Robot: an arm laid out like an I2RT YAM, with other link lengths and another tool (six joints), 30 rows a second.
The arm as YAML. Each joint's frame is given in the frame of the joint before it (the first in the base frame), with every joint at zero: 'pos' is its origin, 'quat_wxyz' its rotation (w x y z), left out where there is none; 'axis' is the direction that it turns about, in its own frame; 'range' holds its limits. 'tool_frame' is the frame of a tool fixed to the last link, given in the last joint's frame.
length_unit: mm
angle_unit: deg
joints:
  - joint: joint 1
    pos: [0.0, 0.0, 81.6]
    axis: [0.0, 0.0, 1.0]
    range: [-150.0, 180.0]
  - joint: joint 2
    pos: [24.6, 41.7, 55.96]
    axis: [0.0, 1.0, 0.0]
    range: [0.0, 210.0]
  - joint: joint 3
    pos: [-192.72, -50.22, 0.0]
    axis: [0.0, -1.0, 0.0]
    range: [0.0, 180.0]
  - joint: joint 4
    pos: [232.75, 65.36, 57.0]
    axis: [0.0, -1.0, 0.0]
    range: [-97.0, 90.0]
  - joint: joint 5
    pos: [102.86, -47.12, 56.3]
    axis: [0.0, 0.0, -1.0]
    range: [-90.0, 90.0]
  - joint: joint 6
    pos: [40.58, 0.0, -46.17]
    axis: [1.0, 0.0, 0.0]
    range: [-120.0, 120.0]
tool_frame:
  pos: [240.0, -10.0, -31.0]
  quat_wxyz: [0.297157, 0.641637, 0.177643, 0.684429]
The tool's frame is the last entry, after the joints.
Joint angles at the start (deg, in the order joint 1, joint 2, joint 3, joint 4, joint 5, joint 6):
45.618 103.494 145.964 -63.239 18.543 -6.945
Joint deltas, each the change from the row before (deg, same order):
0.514 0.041 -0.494 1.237 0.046 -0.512
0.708 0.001 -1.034 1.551 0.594 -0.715
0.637 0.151 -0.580 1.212 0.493 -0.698
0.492 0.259 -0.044 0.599 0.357 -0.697
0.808 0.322 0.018 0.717 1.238 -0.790
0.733 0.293 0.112 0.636 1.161 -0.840
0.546 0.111 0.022 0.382 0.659 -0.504
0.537 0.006 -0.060 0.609 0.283 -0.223
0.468 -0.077 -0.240 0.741 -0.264 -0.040
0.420 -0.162 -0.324 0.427 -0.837 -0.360
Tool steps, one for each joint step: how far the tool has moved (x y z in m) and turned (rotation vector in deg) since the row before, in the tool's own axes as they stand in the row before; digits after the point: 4 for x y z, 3 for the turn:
0.0068 -0.0007 0.0015 -0.226 0.882 -0.306
0.0054 -0.0018 0.0026 -0.366 0.569 -0.684
0.0052 -0.0014 0.0020 -0.316 0.556 -0.648
0.0038 -0.0009 0.0010 -0.178 0.430 -0.681
0.0036 0.0007 0.0006 -0.670 0.112 -0.879
0.0034 0.0015 0.0003 -0.687 0.126 -0.874
0.0030 0.0005 -0.0004 -0.347 0.199 -0.517
0.0053 0.0006 -0.0007 -0.294 0.550 -0.058
0.0069 -0.0008 -0.0006 -0.012 0.895 0.228
0.0074 -0.0035 -0.0012 0.544 1.199 -0.155

